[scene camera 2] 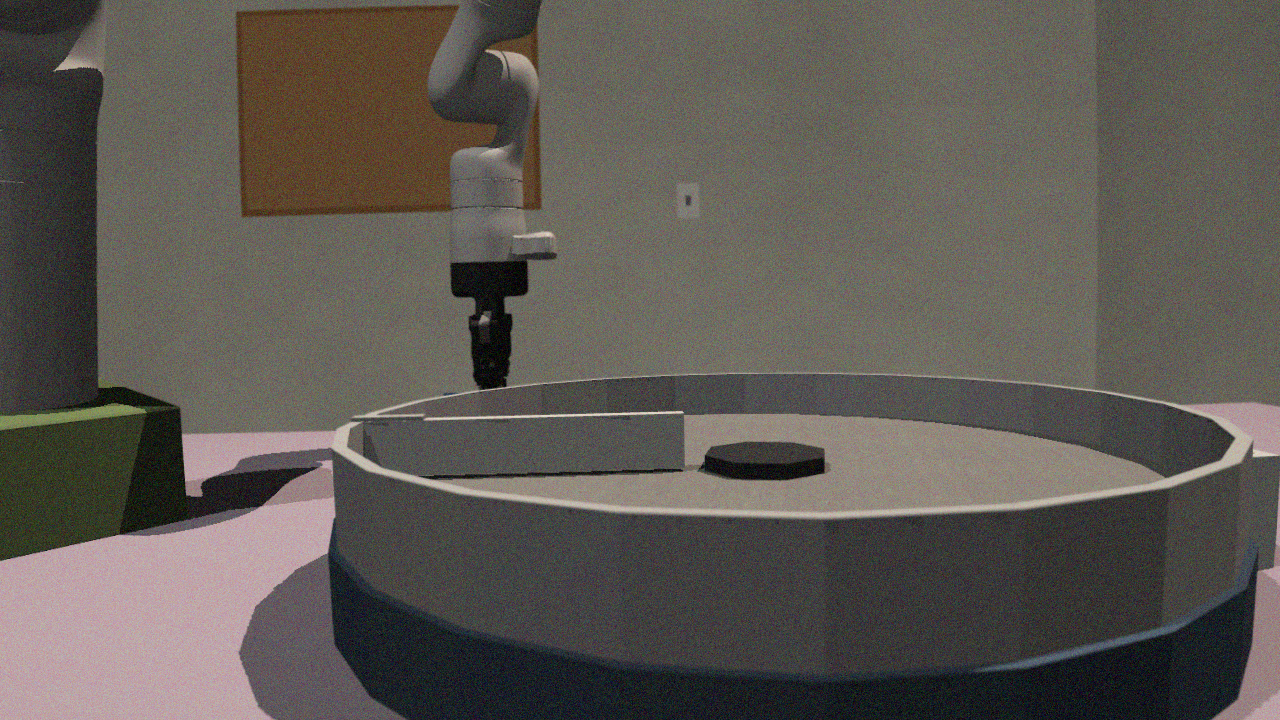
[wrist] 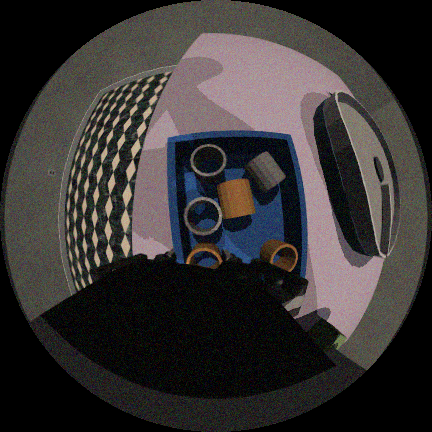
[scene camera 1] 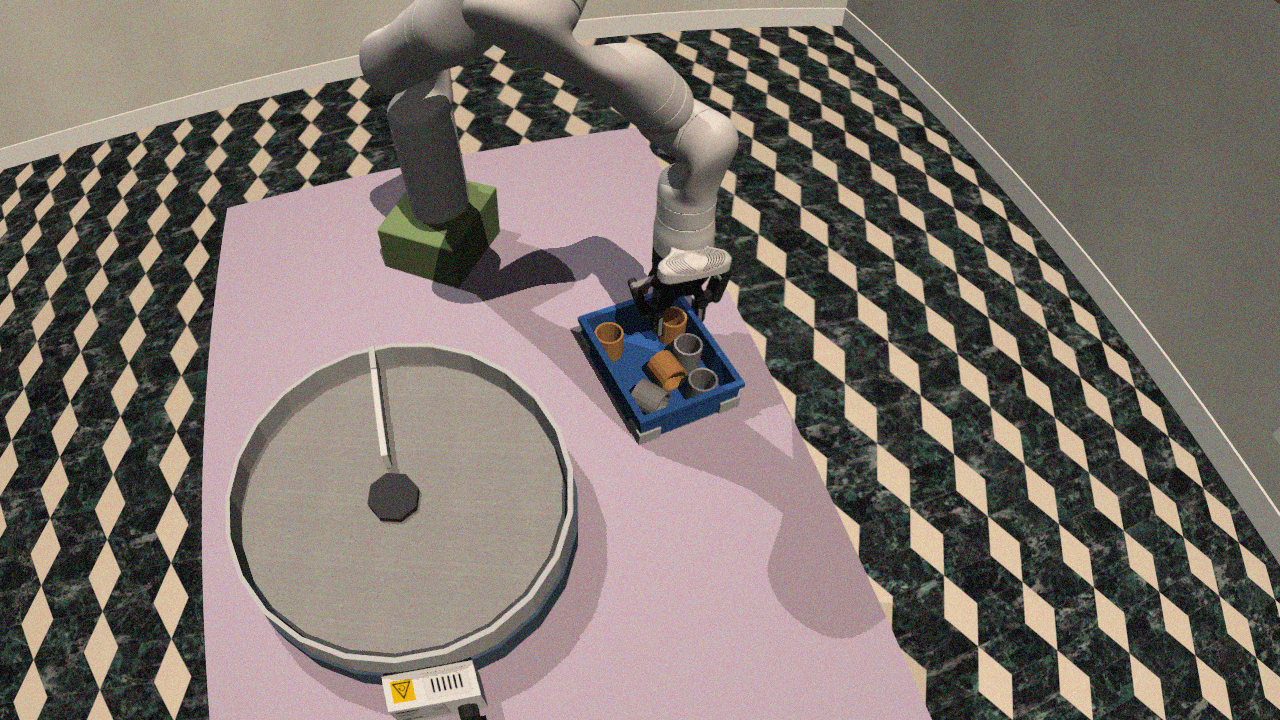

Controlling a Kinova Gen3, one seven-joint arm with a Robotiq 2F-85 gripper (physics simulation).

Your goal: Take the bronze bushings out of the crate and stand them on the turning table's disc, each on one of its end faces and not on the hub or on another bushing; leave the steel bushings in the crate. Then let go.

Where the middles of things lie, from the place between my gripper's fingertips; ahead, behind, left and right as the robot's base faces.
Labels:
Now: hand 6 cm short of the blue crate [scene camera 1: 640, 344] and 3 cm to the left of it.

